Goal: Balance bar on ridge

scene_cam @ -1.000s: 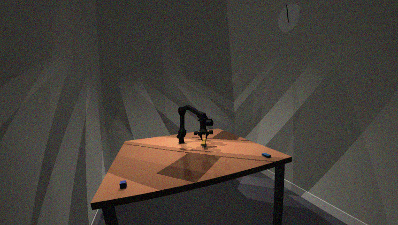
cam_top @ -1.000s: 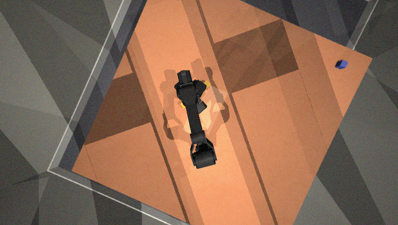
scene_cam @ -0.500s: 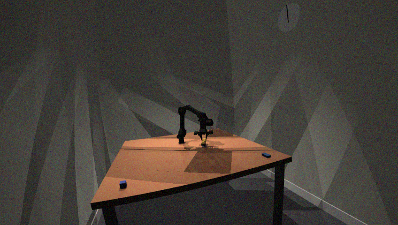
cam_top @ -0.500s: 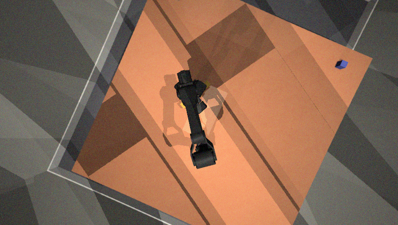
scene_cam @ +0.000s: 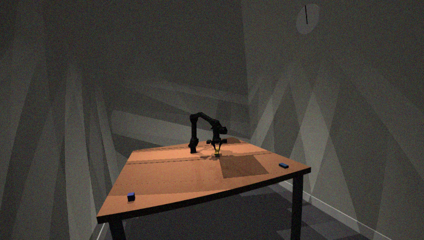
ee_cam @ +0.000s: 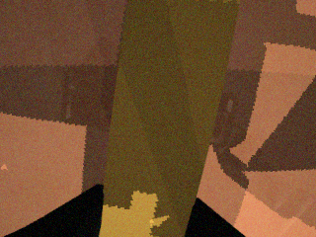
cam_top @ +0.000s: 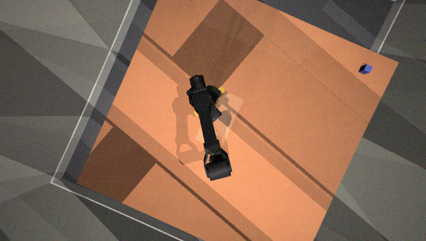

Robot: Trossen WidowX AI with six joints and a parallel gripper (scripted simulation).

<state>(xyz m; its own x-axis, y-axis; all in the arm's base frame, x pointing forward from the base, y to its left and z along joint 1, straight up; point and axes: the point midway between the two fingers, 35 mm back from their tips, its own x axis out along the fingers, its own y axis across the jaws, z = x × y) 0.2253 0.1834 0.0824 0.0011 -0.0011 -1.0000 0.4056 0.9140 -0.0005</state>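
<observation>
Right now my gripper tip is 30 mm short of the yellow bar and 10 mm to the left of it. Round my gripper tip: blue cube: 680 mm to the right, 510 mm ahead, 30 mm below; then ridge: 30 mm ahead, 10 mm to the right, 10 mm below; then flat blue block: 510 mm ahead, 320 mm to the left, 40 mm below.
</observation>
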